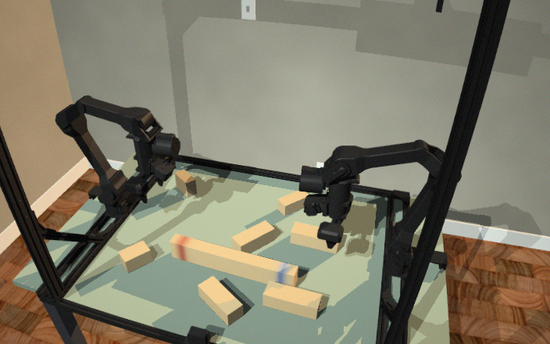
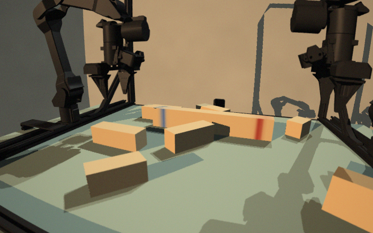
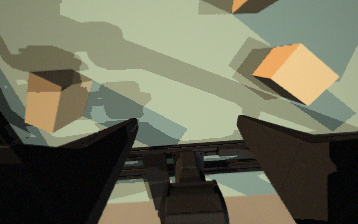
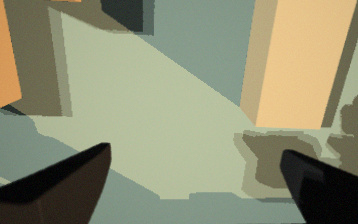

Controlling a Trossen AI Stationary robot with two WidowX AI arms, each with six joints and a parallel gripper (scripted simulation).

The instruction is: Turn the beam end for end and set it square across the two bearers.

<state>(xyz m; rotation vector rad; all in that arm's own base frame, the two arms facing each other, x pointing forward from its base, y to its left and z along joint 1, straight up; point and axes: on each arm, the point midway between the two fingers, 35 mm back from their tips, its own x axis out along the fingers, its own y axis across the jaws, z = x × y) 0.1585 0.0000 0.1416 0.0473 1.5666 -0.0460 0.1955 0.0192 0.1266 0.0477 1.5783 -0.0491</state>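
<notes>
The beam is 27 cm to the left of my right hand, 11 cm below it and 9 cm behind it.
</notes>
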